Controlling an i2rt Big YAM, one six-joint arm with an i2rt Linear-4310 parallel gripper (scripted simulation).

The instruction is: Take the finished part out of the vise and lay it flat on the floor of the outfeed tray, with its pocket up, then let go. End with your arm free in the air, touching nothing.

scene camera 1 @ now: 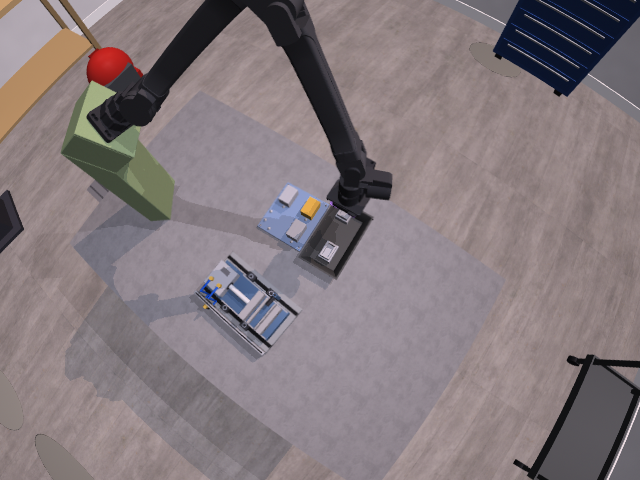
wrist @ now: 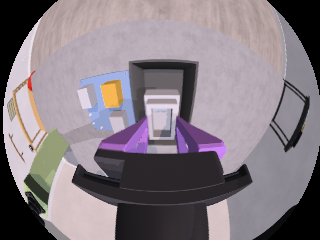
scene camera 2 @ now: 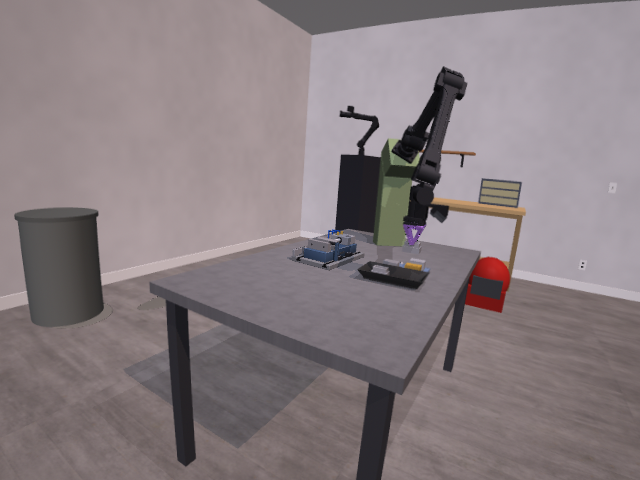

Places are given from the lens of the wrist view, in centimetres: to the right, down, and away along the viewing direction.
blue plate (wrist: 100,114): -20, -2, 30
